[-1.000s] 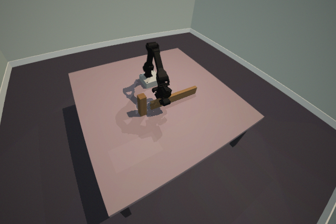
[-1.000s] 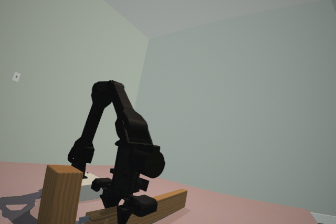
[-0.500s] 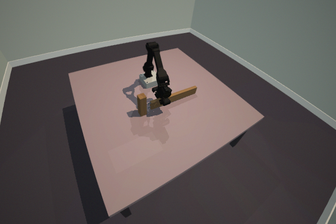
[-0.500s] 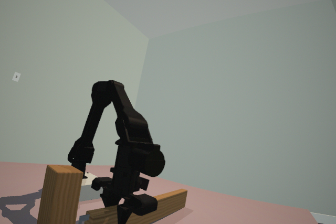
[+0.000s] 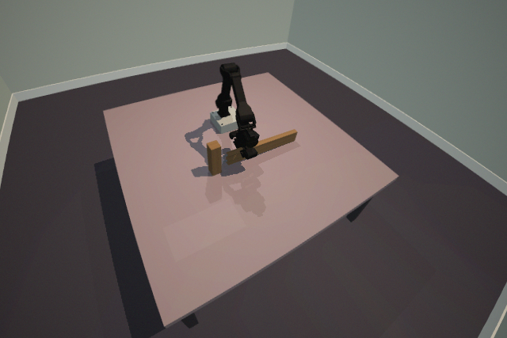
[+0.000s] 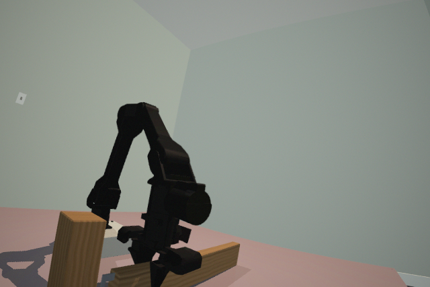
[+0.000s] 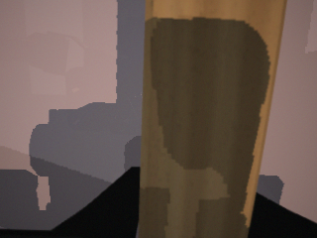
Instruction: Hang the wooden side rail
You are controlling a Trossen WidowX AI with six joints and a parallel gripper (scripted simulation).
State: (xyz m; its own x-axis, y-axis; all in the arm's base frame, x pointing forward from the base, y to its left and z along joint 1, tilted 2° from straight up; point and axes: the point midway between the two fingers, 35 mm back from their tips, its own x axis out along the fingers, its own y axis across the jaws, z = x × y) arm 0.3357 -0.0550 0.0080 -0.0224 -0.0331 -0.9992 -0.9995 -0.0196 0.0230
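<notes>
My gripper tip is 1 cm short of the wooden headboard post, 15 cm to the left of it and 6 cm below it.
</notes>
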